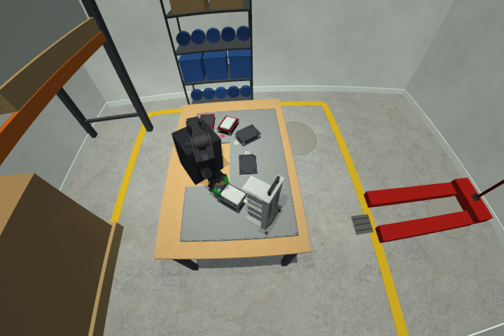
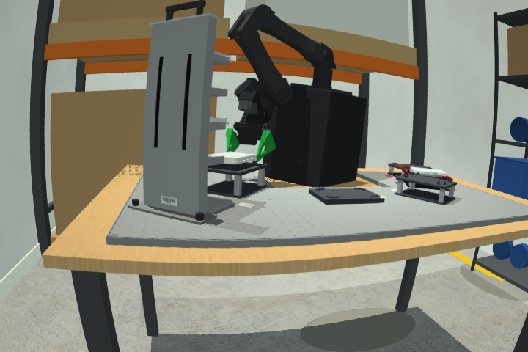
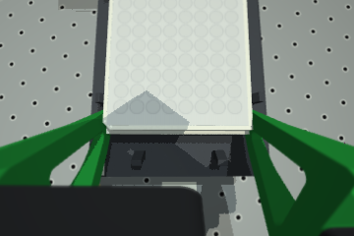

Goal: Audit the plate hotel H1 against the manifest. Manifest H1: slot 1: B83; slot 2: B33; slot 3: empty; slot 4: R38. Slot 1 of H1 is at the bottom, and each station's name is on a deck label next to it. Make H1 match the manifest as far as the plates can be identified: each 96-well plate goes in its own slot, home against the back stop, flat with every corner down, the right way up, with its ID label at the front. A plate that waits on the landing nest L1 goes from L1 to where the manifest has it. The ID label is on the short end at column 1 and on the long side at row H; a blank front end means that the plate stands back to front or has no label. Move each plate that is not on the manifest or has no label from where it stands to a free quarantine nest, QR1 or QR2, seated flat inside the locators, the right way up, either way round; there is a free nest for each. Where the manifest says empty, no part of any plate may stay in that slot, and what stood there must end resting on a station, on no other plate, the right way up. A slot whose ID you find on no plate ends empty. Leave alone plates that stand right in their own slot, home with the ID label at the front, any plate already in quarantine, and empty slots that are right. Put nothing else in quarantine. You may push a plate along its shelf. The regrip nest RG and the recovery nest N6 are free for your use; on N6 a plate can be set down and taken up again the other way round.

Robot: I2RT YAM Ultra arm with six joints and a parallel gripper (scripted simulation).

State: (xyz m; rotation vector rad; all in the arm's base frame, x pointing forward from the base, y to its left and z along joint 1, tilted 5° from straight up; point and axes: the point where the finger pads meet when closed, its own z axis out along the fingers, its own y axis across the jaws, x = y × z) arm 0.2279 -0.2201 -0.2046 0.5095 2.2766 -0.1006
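My gripper is now 50 mm short of the dark regrip nest, 20 mm to the left of it and 20 mm above it. Round my hand: RG label (50 mm behind, 20 mm to the left, 80 mm below); then grey plate hotel H1 (280 mm ahead, 120 mm to the right, 110 mm above); then H1 deck label (200 mm ahead, 20 mm to the left, 80 mm below).
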